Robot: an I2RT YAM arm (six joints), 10 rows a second.
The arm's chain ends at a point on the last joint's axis. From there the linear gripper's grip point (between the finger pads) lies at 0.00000 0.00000 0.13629 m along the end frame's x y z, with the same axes.
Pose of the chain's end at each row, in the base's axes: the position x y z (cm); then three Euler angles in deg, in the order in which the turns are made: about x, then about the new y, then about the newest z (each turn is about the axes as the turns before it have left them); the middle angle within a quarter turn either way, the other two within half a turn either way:
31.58, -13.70, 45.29, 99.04, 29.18, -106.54
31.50, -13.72, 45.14, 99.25, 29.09, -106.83
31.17, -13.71, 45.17, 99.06, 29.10, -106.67
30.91, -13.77, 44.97, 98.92, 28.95, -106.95
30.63, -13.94, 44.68, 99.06, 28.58, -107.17
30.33, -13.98, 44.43, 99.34, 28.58, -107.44
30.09, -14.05, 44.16, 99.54, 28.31, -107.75
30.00, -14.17, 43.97, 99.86, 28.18, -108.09
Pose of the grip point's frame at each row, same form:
38.22, -25.45, 43.42, 99.04, 29.18, -106.54
38.13, -25.47, 43.23, 99.25, 29.09, -106.83
37.80, -25.47, 43.29, 99.06, 29.10, -106.67
37.51, -25.55, 43.12, 98.92, 28.95, -106.95
37.15, -25.76, 42.80, 99.06, 28.58, -107.17
36.85, -25.79, 42.49, 99.34, 28.58, -107.44
36.55, -25.88, 42.17, 99.54, 28.31, -107.75
36.44, -26.01, 41.91, 99.86, 28.18, -108.09

